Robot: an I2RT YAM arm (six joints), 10 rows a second.
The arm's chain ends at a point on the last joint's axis. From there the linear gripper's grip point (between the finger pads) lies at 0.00 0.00 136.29 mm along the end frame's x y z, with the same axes.
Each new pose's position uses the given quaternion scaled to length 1; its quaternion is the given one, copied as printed.
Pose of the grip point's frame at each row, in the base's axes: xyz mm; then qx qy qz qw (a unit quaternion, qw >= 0):
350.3 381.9 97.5 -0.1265 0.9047 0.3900 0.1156
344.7 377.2 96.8 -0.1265 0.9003 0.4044 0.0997
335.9 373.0 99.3 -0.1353 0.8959 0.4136 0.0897
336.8 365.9 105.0 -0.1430 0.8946 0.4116 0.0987
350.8 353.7 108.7 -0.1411 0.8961 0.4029 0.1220
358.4 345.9 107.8 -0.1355 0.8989 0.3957 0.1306
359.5 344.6 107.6 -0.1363 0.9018 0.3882 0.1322
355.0 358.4 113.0 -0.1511 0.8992 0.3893 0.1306
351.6 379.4 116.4 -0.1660 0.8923 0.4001 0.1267
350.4 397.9 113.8 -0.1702 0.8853 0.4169 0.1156
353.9 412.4 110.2 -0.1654 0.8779 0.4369 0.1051
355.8 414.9 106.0 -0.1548 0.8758 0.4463 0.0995
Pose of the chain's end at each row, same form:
335.2 281.7 188.7 -0.1265 0.9047 0.3900 0.1156
334.2 274.5 185.8 -0.1265 0.9003 0.4044 0.0997
329.2 268.7 186.8 -0.1353 0.8959 0.4136 0.0897
328.8 261.7 192.5 -0.1430 0.8946 0.4116 0.0987
336.5 250.6 196.7 -0.1411 0.8961 0.4029 0.1220
341.0 244.1 196.8 -0.1355 0.8989 0.3957 0.1306
341.4 244.3 198.0 -0.1363 0.9018 0.3882 0.1322
339.0 257.6 203.3 -0.1511 0.8992 0.3893 0.1306
338.9 276.3 204.7 -0.1660 0.8923 0.4001 0.1267
341.8 291.9 199.1 -0.1702 0.8853 0.4169 0.1156
348.4 303.1 191.4 -0.1654 0.8779 0.4369 0.1051
350.9 304.2 185.3 -0.1548 0.8758 0.4463 0.0995

